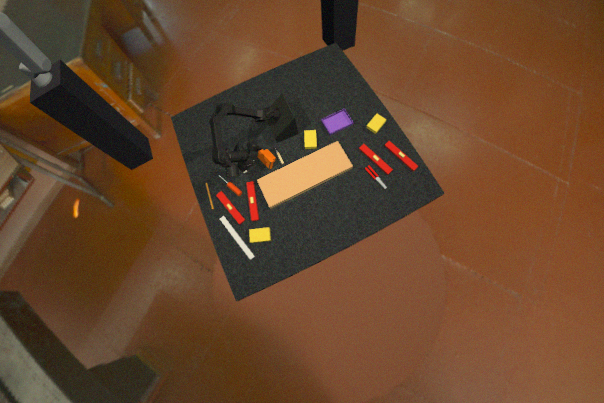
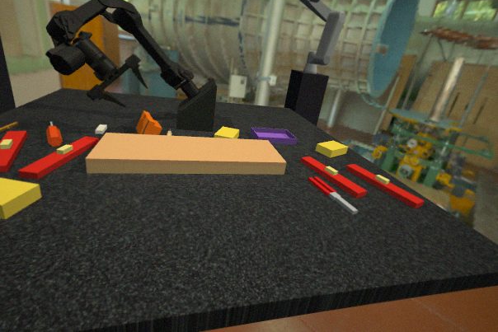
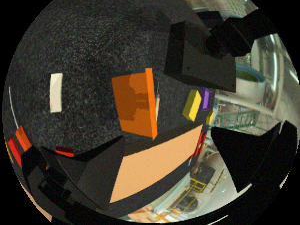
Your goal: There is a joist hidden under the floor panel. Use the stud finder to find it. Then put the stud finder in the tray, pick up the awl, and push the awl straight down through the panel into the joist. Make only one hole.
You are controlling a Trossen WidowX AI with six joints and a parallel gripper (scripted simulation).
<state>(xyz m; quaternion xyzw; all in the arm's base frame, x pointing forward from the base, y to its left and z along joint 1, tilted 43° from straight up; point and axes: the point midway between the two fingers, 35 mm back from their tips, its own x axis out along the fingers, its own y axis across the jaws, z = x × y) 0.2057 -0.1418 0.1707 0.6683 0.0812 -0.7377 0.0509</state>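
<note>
My gripper tip is now 4 cm past the orange stud finder, 5 cm to the right of it and 11 cm above it. The rest, counted from my gripper tip: small white block: 3 cm behind, 12 cm to the right, 13 cm below; then pencil: 3 cm ahead, 37 cm to the right, 13 cm below; then awl: 2 cm behind, 10 cm to the left, 13 cm below.
</note>
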